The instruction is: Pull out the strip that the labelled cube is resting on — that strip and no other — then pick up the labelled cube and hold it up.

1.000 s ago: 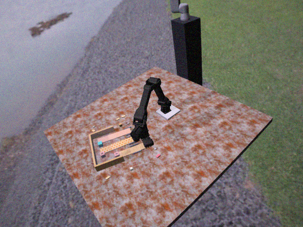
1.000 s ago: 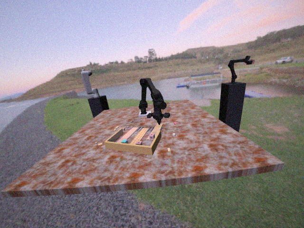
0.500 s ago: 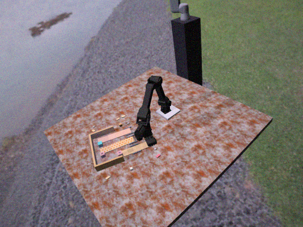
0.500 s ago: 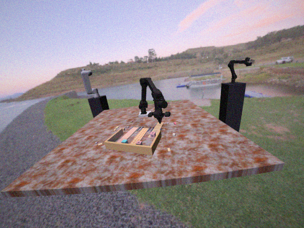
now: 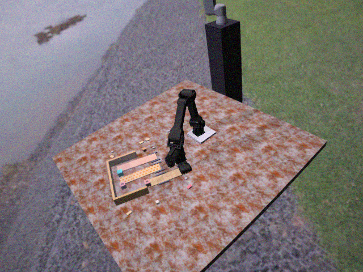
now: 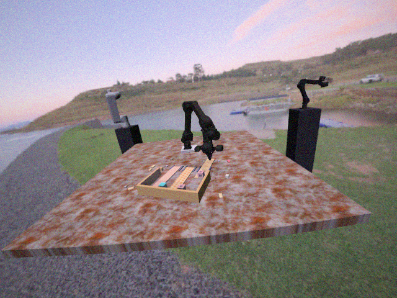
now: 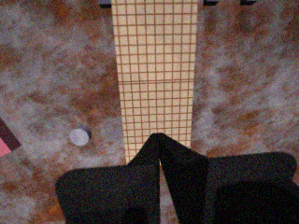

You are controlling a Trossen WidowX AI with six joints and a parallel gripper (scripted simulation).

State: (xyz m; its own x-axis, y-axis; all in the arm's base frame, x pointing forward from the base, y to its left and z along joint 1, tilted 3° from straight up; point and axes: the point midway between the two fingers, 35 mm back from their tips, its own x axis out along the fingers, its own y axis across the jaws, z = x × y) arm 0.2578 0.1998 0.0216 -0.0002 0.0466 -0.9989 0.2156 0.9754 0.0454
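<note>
My gripper tip is now 100 mm short of the tan gridded strip and 20 mm to the left of it. Round my gripper tip: pink piece 120 mm to the left, 40 mm ahead; then white block 230 mm ahead, 100 mm to the left.
</note>
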